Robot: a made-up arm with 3 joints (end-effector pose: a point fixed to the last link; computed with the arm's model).
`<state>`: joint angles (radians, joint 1 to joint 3).
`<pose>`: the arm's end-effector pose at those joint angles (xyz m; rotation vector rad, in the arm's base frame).
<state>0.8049 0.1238 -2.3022</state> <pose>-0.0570 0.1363 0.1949 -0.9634 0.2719 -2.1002</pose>
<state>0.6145 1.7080 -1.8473</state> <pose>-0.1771 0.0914 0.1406 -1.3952 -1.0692 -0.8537</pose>
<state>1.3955 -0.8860 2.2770</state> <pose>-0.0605 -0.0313 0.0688 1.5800 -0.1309 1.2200</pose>
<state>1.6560 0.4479 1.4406</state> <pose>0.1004 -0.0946 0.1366 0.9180 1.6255 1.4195</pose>
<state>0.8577 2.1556 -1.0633</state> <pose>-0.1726 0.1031 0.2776 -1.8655 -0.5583 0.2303</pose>
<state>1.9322 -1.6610 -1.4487</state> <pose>0.0759 0.0176 0.3080 0.1564 -2.0326 2.0773</pose>
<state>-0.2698 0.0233 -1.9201</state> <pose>-0.1465 0.1250 0.0987 0.2434 -0.2035 -1.9098</pose>
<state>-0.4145 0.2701 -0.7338</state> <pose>-0.2357 0.0098 0.0550 -0.1033 -0.4925 -0.7747</pose>
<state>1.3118 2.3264 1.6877</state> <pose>0.0734 0.2048 0.1372 0.8424 -1.9587 -1.6877</pose>
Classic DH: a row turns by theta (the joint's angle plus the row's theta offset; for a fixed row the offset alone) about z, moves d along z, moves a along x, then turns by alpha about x. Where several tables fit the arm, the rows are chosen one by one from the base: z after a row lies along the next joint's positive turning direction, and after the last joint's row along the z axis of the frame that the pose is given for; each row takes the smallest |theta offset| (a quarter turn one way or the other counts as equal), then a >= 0, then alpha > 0; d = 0 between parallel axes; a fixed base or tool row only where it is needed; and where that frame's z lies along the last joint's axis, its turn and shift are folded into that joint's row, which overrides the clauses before.
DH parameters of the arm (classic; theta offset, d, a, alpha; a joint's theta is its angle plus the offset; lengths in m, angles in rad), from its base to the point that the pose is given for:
base (fixed): 0 0.12 0 -1.5708
joint 1: 1.5708 0.06 0.02 -1.5708
joint 2: 1.5708 0.1 0.07 -1.5708
joint 3: -0.8851 0 0.1421 0
tool (fixed): 2.4559 0.04 0 0

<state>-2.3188 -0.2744 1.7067</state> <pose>0.0168 -0.1114 0.1411 -1.8457 -1.8172 1.0846</pose>
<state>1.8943 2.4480 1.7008</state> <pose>0.0522 0.2143 0.0988 0.3844 -1.4754 -1.6193</pose>
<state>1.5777 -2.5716 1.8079</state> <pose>-0.1378 0.1696 0.1077 1.3024 -0.9241 -0.6013</pose>
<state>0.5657 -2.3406 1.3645</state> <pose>-0.1302 0.1677 -0.0208 1.8644 -1.1684 0.0904</pose>
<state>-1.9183 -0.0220 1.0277</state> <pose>0.0127 -0.1515 0.0397 -0.9617 -1.7350 0.7029</pose>
